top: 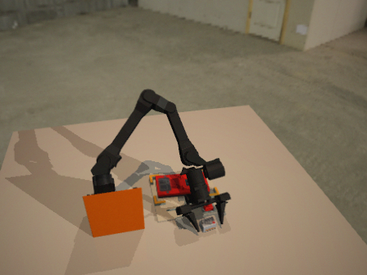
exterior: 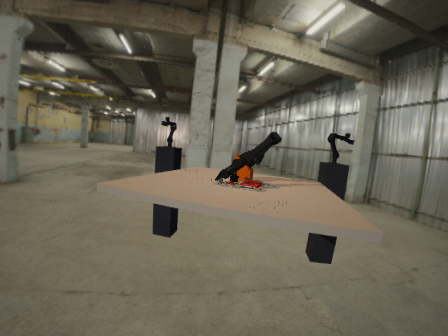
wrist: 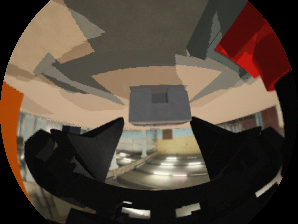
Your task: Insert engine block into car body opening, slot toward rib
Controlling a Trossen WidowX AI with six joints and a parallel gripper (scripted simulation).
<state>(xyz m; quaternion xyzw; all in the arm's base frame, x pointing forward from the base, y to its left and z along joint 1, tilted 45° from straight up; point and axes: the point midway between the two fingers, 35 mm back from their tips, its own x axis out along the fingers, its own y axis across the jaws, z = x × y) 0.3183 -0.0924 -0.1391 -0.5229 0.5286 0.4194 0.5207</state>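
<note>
Now: the engine block 2 cm to the left of my gripper tip and 1 cm below it. Also, from my gripper tip: pale base plate: 21 cm to the left, 1 cm below.
</note>
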